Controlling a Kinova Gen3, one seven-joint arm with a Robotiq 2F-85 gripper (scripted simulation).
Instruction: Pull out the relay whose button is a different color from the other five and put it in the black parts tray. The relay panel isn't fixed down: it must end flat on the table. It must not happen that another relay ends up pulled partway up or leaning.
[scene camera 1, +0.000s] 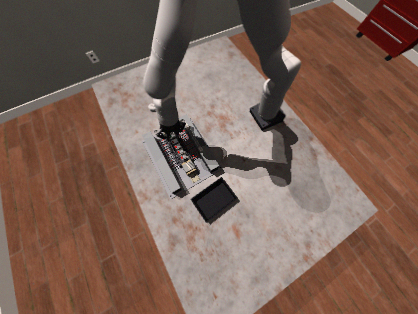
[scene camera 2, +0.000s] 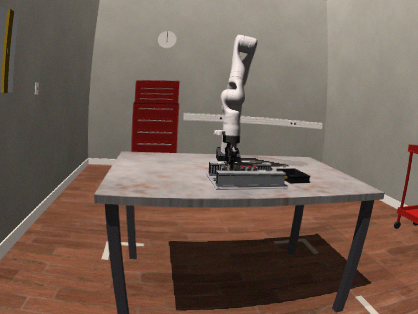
Labels:
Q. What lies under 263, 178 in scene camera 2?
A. A grey relay panel.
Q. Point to a black parts tray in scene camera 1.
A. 216, 197

